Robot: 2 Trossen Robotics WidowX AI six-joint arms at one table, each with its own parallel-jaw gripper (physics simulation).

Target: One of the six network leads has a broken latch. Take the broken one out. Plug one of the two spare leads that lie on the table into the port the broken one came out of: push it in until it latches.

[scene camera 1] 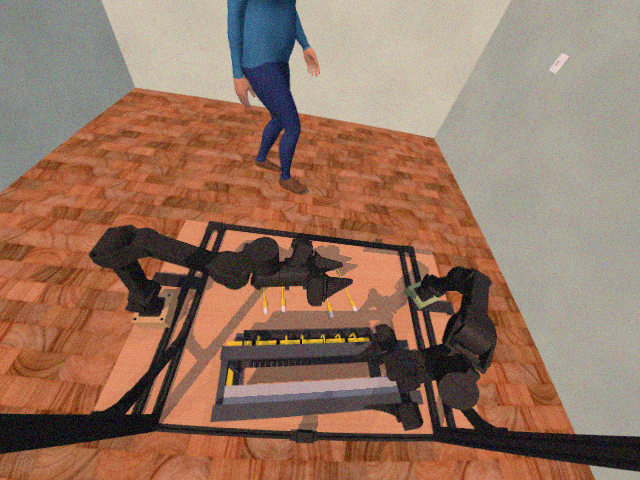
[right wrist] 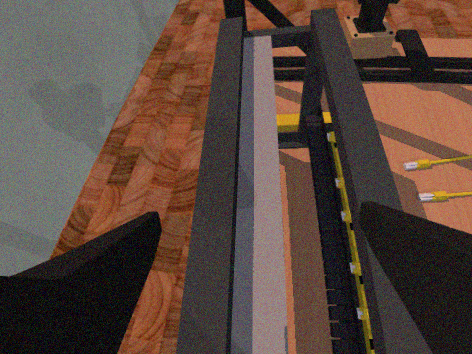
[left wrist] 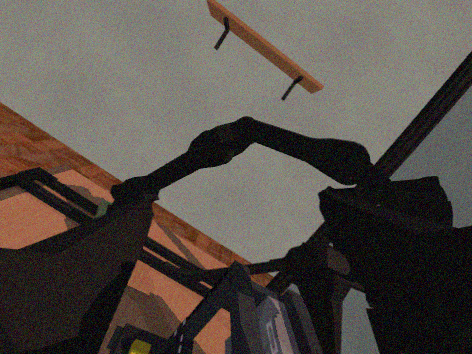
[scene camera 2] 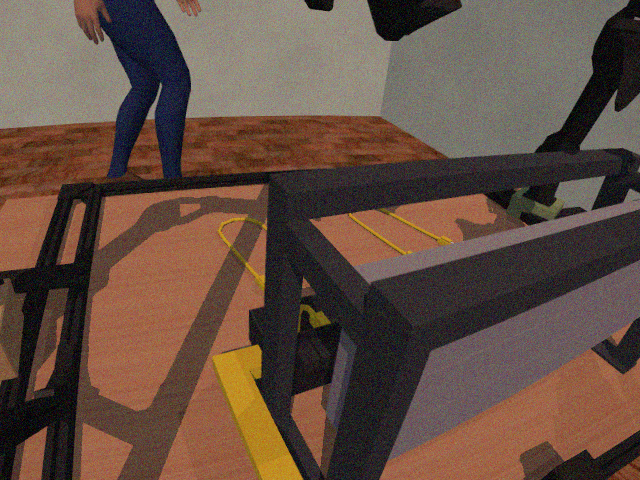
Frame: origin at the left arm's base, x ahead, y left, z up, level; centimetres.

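Seen in the pictures: left gripper, fingertip midpoint: [scene camera 1: 347,272] [left wrist: 237,203]; right gripper, fingertip midpoint: [scene camera 1: 359,382] [right wrist: 259,216]; left arm's base, origin of the base link: [scene camera 1: 152,306] [right wrist: 368,25]; right arm's base, origin of the base link: [scene camera 1: 423,292] [scene camera 2: 539,197].
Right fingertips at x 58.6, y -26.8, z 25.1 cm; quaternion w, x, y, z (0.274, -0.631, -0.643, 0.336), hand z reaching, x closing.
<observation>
Offsets run from my right fingertips to a thing's middle. "spot": to the spot under its first point.
Two yellow spare leads [scene camera 1: 265,300] @[spot: dy +29.4, dx +2.6, dz -32.0 cm] [scene camera 1: 329,304] lie on the table behind the rack, their plugs towards it. The left spare's two clear plugs [right wrist: 411,166] [right wrist: 426,197] show in the right wrist view. The row of yellow network leads @[spot: dy +15.7, dx -6.1, dz -28.8 cm] [scene camera 1: 310,340] [right wrist: 354,250] sits in the dark port block along the rack; which latch is broken cannot be told. My left gripper [scene camera 1: 347,273] [left wrist: 237,203] is open and empty, above the spare leads and partly hiding them. My right gripper [scene camera 1: 362,381] [right wrist: 259,216] is open and empty over the rack's right end, its fingers astride the rack's bars.
The dark rack frame @[spot: dy +7.9, dx -14.5, dz -6.7 cm] [scene camera 1: 289,352] [scene camera 2: 439,180] stands at the front, with a pale panel @[dy +7.1, dx -6.6, dz -19.8 cm] [scene camera 1: 310,387] along its front side. A yellow bar @[spot: dy +8.7, dx -32.1, dz -28.9 cm] [scene camera 2: 253,408] [right wrist: 288,122] is at its left end. A green bracket [scene camera 1: 427,301] is by the right arm. A person [scene camera 1: 268,31] stands beyond the table.
</observation>
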